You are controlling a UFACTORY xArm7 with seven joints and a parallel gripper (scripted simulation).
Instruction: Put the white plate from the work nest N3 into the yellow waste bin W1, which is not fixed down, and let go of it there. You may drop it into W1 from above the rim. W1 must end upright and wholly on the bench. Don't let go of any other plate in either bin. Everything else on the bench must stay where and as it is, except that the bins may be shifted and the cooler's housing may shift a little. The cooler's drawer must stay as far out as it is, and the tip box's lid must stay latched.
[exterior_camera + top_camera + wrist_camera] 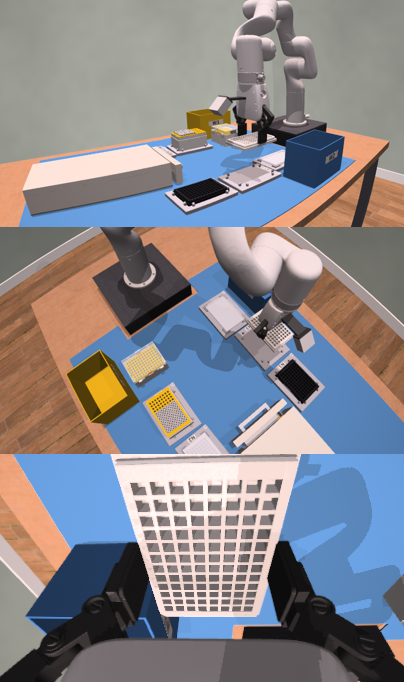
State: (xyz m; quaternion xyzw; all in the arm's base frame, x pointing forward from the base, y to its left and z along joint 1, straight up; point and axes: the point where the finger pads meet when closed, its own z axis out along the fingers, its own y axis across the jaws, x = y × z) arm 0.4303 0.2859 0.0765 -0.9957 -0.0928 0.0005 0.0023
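The yellow bin W1 lies 8 cm behind my hand, 54 cm to the right of it and 10 cm below it. Also, from my hand: flat white lid (16 cm behind, 6 cm to the right, 12 cm below); nest N3 (13 cm below); white plate (1 cm below).
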